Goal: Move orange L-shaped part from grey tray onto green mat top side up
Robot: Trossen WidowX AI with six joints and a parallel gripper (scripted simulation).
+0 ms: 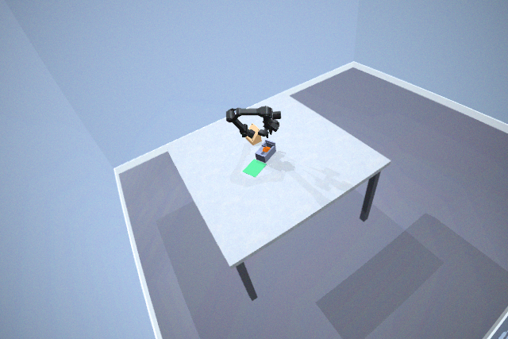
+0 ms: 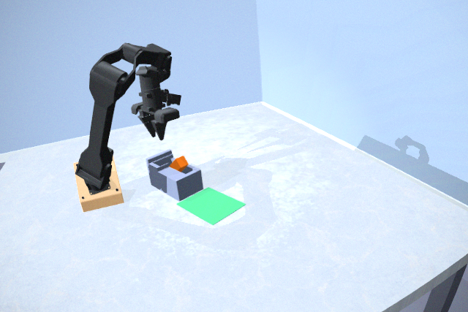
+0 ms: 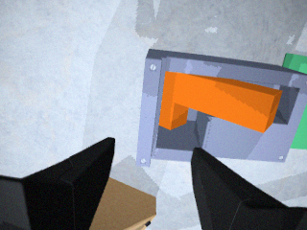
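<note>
My gripper tip is now 10 mm short of the orange l-shaped part, 40 mm to the left of it and 100 mm above it. From my gripper tip the other things lie so: green mat (70 mm ahead, 210 mm to the right, 160 mm below).
</note>
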